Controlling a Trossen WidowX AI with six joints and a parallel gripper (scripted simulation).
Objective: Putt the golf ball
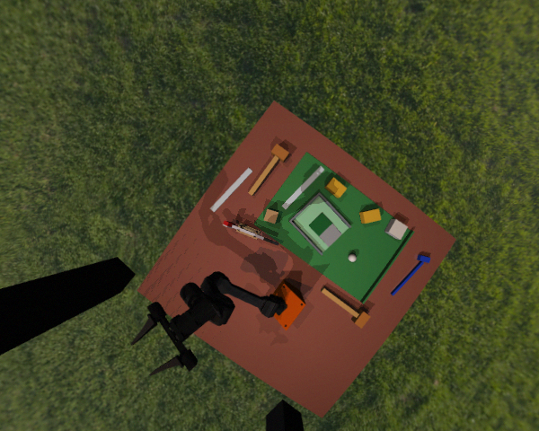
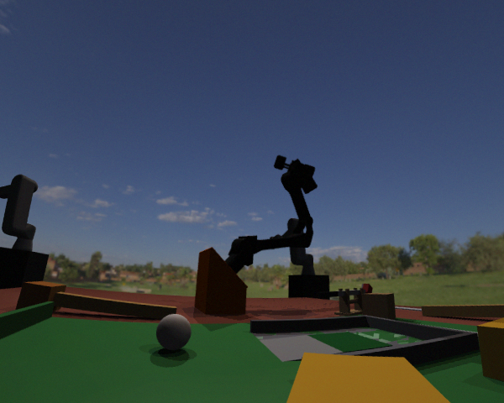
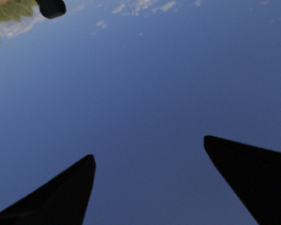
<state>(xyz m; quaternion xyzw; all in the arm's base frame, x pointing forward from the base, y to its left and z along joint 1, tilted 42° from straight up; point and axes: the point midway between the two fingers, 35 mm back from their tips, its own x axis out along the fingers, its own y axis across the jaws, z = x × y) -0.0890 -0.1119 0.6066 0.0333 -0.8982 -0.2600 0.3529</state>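
Now: the red putter 33 cm ahead of my gripper tip, 1 cm to the left of it and 59 cm below it. From my gripper tip the other things lie so: wooden stand 33 cm ahead, 2 cm to the left, 61 cm below; brown block 46 cm ahead, 1 cm to the right, 61 cm below; green mat 64 cm ahead, 32 cm to the right, 64 cm below.
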